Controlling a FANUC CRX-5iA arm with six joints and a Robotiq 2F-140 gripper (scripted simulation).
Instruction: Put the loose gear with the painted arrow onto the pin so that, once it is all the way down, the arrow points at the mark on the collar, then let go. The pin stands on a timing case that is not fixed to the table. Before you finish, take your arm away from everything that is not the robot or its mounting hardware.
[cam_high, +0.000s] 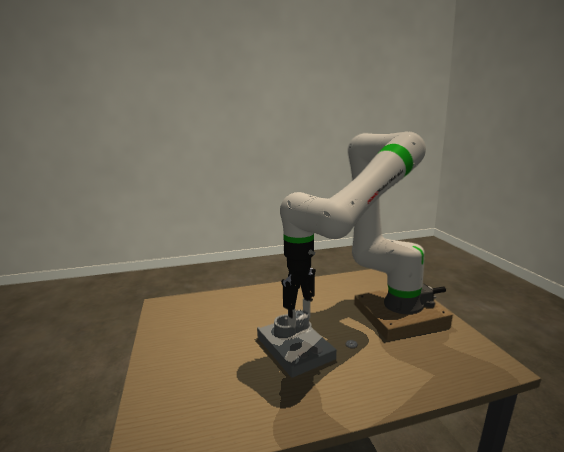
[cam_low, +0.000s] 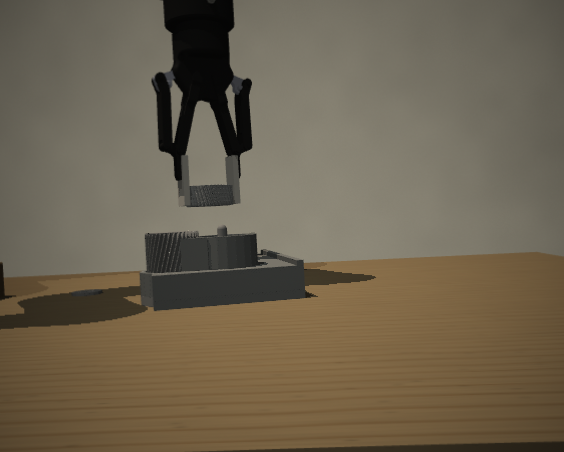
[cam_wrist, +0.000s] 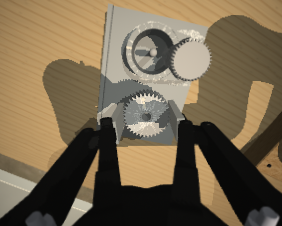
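The gear is 20 mm below my hand.
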